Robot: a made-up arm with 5 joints. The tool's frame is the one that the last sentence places.
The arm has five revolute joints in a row. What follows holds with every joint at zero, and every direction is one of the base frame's.
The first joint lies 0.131 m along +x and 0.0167 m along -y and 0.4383 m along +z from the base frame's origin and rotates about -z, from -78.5 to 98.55 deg.
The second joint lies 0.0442 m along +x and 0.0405 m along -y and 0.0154 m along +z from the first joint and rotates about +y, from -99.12 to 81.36 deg.
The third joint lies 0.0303 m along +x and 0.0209 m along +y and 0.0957 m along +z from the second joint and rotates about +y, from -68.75 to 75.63 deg.
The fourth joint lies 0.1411 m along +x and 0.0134 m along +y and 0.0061 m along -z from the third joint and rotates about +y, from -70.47 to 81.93 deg.
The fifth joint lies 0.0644 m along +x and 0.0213 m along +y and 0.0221 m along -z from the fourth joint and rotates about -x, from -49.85 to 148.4 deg.
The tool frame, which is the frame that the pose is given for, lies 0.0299 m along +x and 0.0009 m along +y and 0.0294 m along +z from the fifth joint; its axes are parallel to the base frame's.
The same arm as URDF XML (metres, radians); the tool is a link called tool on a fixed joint. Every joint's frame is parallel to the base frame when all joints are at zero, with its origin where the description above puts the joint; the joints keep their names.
<robot name="arm">
<joint name="joint 1" type="revolute"><parent link="base"/><child link="link1"/><origin xyz="0.1310 -0.0167 0.4383"/><axis xyz="0 0 -1"/><limit lower="-1.3701" upper="1.7200"/></joint>
<joint name="joint 2" type="revolute"><parent link="link1"/><child link="link2"/><origin xyz="0.0442 -0.0405 0.0154"/><axis xyz="0 1 0"/><limit lower="-1.7300" upper="1.4200"/></joint>
<joint name="joint 3" type="revolute"><parent link="link2"/><child link="link3"/><origin xyz="0.0303 0.0209 0.0957"/><axis xyz="0 1 0"/><limit lower="-1.1999" upper="1.3200"/></joint>
<joint name="joint 4" type="revolute"><parent link="link3"/><child link="link4"/><origin xyz="0.1411 0.0134 -0.0061"/><axis xyz="0 1 0"/><limit lower="-1.2299" upper="1.4299"/></joint>
<joint name="joint 5" type="revolute"><parent link="link4"/><child link="link5"/><origin xyz="0.0644 0.0213 -0.0221"/><axis xyz="-1 0 0"/><limit lower="-0.8700" upper="2.5901"/></joint>
<joint name="tool_joint" type="fixed"><parent link="link5"/><child link="tool"/><origin xyz="0.0299 0.0009 0.0294"/></joint>
<link name="base"/>
<link name="link1"/>
<link name="link2"/>
<link name="link3"/>
<link name="link4"/>
<link name="link5"/>
<link name="tool"/>
</robot>

